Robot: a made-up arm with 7 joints.
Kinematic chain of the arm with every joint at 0, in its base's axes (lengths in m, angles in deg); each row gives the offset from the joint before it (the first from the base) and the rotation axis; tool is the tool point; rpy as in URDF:
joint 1: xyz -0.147 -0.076 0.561 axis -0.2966 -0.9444 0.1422
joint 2: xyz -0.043 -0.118 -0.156 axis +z
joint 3: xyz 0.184 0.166 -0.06 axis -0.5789 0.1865 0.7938
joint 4: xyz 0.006 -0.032 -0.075 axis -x
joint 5: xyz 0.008 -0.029 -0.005 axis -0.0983 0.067 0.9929
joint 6: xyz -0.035 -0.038 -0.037 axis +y
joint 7: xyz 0.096 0 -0.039 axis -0.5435 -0.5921 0.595
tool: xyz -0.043 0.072 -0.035 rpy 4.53 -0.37 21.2
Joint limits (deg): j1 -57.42..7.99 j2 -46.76..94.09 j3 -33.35..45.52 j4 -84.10..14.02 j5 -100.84..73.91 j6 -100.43..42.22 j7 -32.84..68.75
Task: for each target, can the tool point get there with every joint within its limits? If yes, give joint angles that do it. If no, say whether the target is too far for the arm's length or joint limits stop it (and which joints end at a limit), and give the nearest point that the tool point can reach.
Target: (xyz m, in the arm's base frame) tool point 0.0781 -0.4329 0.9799
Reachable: no: joint limits stop it (at a limit: joint 1, joint 2, joint 3, joint 4, joint 6, joint 7) | nearest point 0.0730 -0.3415 0.4317 | short by 0.556 m
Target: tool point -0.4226 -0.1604 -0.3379
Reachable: no: too far | nearest point -0.3124 -0.1029 -0.0094 | short by 0.351 m
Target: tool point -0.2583 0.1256 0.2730
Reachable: yes | joints -10.12 60.76 -11.49 -35.86 0.37 -49.87 -9.43
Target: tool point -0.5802 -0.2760 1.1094
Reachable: no: joint limits stop it (at a limit: joint 1, joint 2, joint 4, joint 6, joint 7) | nearest point -0.5637 0.0567 0.7518 | short by 0.489 m
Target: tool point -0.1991 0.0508 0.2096
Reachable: yes | joints -47.36 1.62 5.73 -65.87 -20.91 -48.87 -14.54
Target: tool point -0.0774 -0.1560 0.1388
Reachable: yes | joints -21.18 -23.88 -7.06 -61.09 -84.69 -77.15 0.67
